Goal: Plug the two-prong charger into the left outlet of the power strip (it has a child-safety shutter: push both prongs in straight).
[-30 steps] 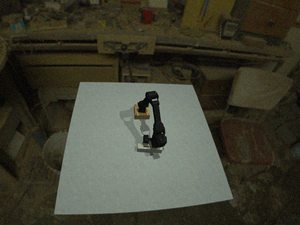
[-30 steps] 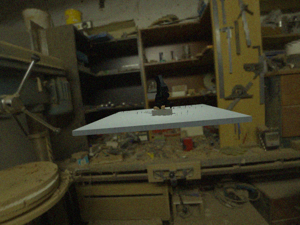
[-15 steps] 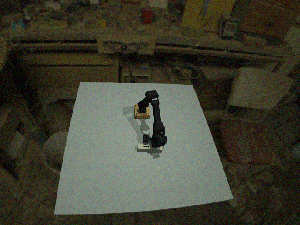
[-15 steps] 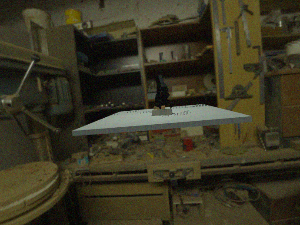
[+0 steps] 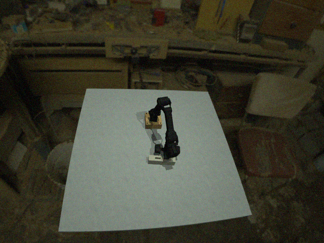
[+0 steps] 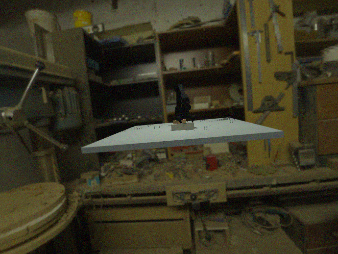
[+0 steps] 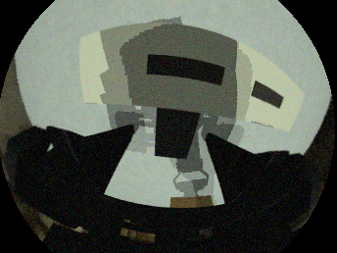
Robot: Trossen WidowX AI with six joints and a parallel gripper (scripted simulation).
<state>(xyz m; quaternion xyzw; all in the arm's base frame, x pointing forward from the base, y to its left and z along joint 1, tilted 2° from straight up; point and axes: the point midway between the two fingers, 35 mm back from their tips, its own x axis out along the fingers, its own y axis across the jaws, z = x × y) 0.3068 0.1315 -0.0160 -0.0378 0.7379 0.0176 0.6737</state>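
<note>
The two-prong charger lies 3 cm ahead of my gripper tip and 1 cm above it.
</note>
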